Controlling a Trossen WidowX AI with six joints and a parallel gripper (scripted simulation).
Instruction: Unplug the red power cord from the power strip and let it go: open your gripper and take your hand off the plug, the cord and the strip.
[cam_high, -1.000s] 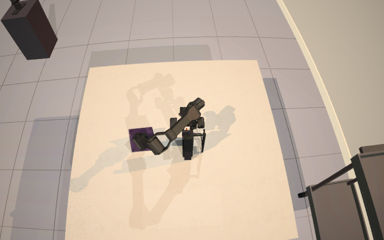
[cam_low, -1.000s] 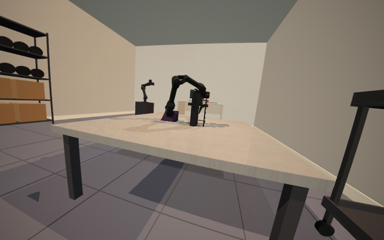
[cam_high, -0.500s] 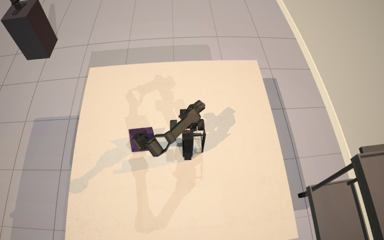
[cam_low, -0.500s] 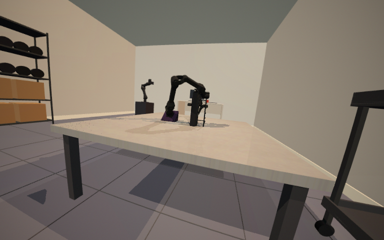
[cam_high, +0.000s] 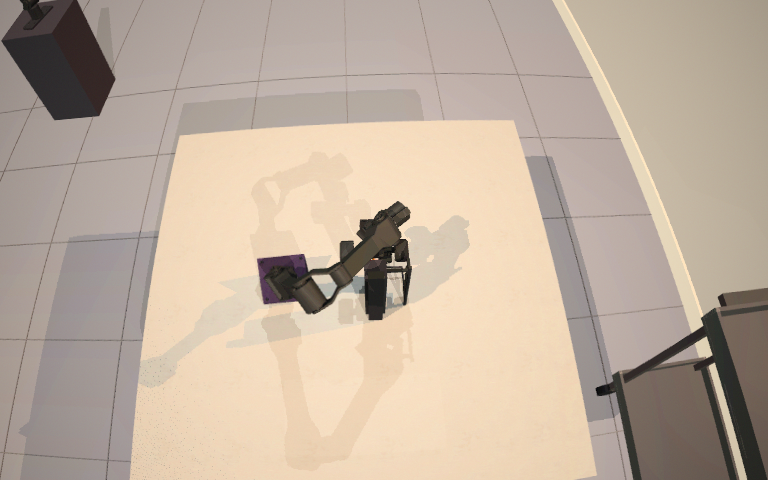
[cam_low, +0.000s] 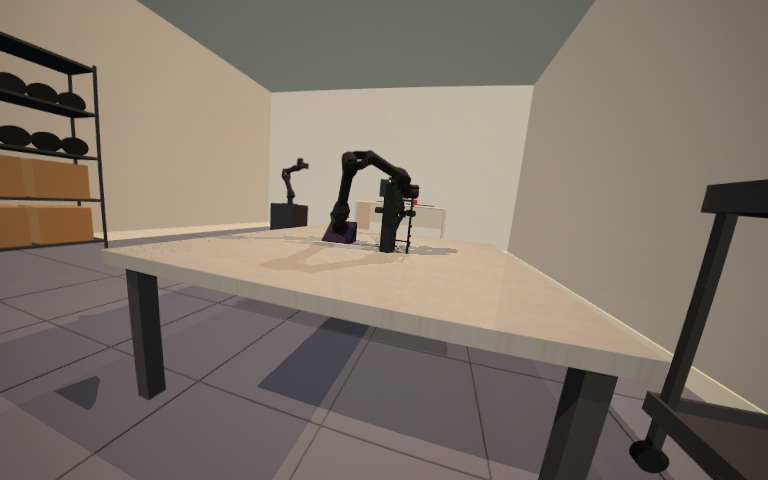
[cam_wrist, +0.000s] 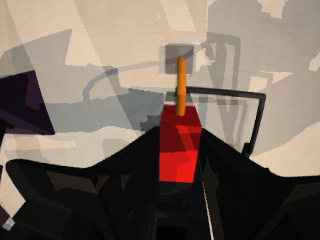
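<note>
Now: gripper tip 30 mm to the left of the red plug.
</note>
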